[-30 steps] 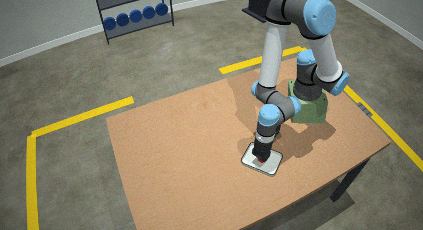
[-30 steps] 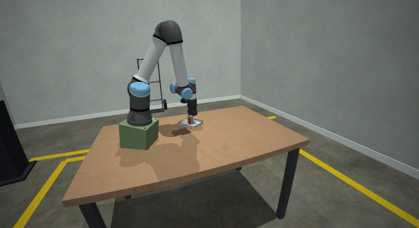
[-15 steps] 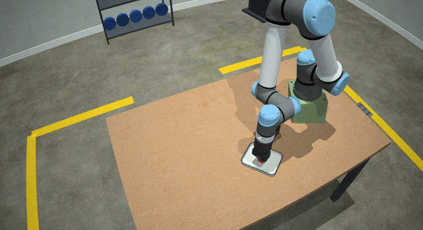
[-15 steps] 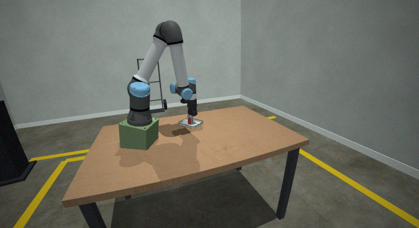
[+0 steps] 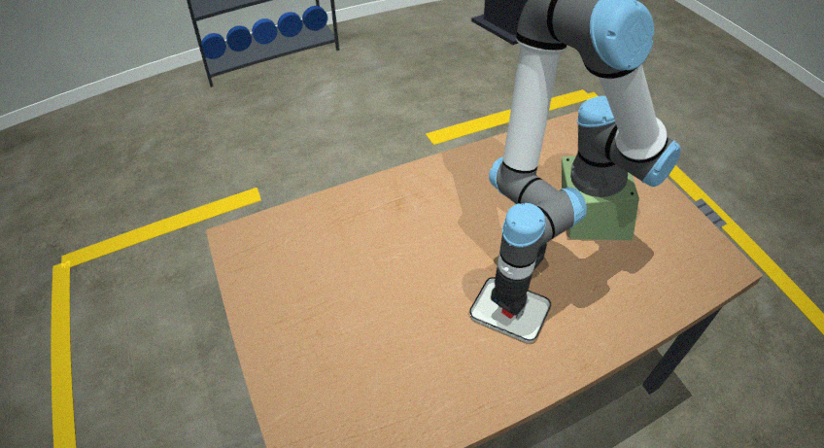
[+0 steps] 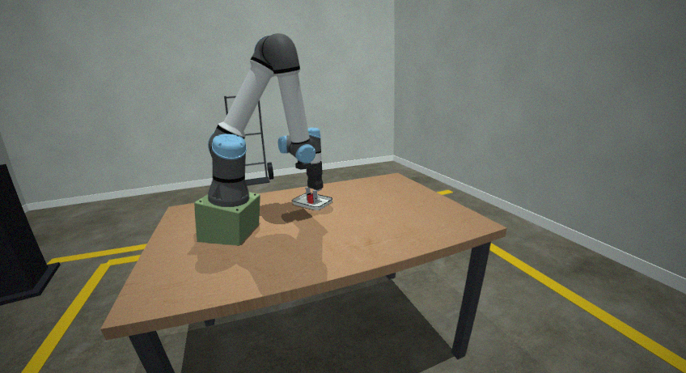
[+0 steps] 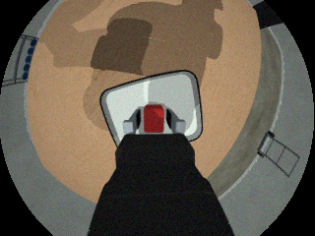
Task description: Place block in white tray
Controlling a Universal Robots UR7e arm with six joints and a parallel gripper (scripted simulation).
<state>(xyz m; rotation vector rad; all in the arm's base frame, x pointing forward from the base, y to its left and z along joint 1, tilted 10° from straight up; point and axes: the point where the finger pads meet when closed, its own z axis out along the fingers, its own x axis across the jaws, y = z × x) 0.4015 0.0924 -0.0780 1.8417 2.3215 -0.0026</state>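
My hand is right at the red block. Round my hand: white tray (10 mm below).
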